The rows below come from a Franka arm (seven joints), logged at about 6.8 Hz.
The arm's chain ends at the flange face. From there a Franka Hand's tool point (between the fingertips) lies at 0.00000 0.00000 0.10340 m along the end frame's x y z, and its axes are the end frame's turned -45 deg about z.
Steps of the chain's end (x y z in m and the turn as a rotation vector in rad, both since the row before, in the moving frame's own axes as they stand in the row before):
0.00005 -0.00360 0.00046 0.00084 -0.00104 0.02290
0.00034 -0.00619 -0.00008 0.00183 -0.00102 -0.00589
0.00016 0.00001 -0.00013 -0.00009 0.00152 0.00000
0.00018 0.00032 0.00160 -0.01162 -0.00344 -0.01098
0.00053 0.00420 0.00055 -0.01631 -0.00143 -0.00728
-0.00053 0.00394 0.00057 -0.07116 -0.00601 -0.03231
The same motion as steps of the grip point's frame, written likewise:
0.00257 -0.00265 0.00046 0.00133 -0.00014 0.02290
0.00468 -0.00435 -0.00008 0.00202 0.00057 -0.00589
0.00021 0.00024 -0.00013 -0.00114 0.00101 0.00000
-0.00120 0.00096 0.00159 -0.00578 -0.01065 -0.01098
-0.00389 0.00444 0.00054 -0.01052 -0.01254 -0.00728
-0.00872 0.00726 0.00031 -0.04607 -0.05457 -0.03231

